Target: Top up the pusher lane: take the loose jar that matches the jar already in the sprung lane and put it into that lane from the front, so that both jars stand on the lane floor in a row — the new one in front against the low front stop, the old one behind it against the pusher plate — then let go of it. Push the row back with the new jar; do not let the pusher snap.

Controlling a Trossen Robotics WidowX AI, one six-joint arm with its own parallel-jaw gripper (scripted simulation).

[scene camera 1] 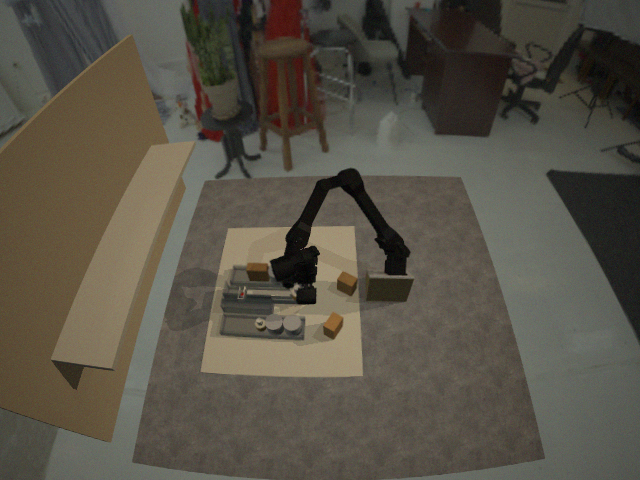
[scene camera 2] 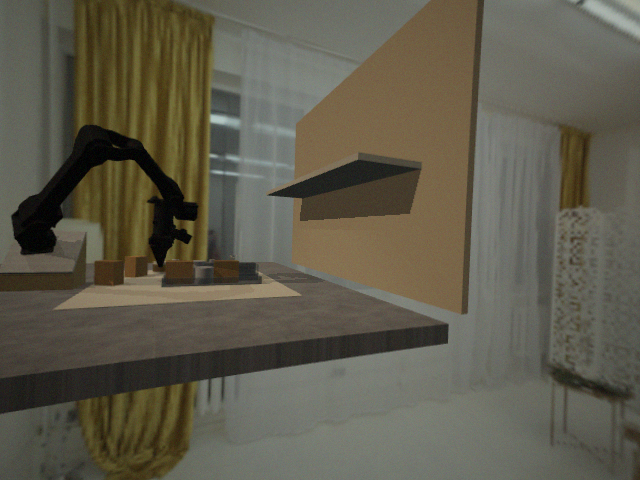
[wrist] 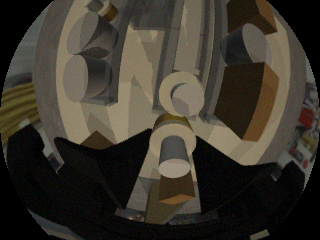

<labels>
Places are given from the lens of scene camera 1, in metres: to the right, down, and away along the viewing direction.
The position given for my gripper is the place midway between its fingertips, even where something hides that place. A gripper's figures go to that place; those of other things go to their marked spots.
my gripper (scene camera 1: 309,291): -0.04, 0.18, 1.21
grey lane rack (scene camera 1: 262,304): -0.20, 0.22, 1.18
wall shelf (scene camera 1: 92,336): -0.58, 0.25, 0.75
The marked spots on the wall shelf and the grey lane rack are 0.58 m apart.
</labels>
